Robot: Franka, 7 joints.
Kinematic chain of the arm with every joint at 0, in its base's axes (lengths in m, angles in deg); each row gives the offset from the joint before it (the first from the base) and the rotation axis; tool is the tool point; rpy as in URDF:
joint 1: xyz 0 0 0.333 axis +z
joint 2: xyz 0 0 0 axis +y
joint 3: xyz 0 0 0.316 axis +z
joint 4: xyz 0.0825 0 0 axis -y
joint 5: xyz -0.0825 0 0.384 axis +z
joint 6: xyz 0 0 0 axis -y
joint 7: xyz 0.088 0 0 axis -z
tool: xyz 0 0 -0.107 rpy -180 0 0
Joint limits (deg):
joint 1: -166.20..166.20
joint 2: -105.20..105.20
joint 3: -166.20..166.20
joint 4: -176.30..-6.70
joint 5: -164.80..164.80
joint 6: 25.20..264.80
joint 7: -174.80..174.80
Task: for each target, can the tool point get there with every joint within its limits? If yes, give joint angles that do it. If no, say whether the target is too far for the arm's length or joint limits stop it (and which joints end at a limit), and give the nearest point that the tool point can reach.
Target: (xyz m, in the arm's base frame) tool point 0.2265 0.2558 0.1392
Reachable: yes | joints 132.05 78.75 -44.00 -159.99 50.94 224.64 -11.74
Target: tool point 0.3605 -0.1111 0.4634
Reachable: yes | joints 100.50 70.19 -119.55 -154.37 68.63 137.66 -121.60
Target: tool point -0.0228 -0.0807 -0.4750
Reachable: no: joint limits stop it (at a limit: joint 2) | nearest point -0.0344 -0.1217 -0.3371 | short by 0.144 m
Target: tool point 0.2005 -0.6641 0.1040
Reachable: yes | joints -54.04 57.26 -23.21 -83.52 12.10 128.01 37.18
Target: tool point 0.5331 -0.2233 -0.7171
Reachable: no: too far | nearest point 0.4157 -0.1741 -0.3337 | short by 0.404 m
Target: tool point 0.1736 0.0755 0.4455
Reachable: yes | joints -14.91 -46.88 8.24 -158.24 -138.96 238.21 107.23
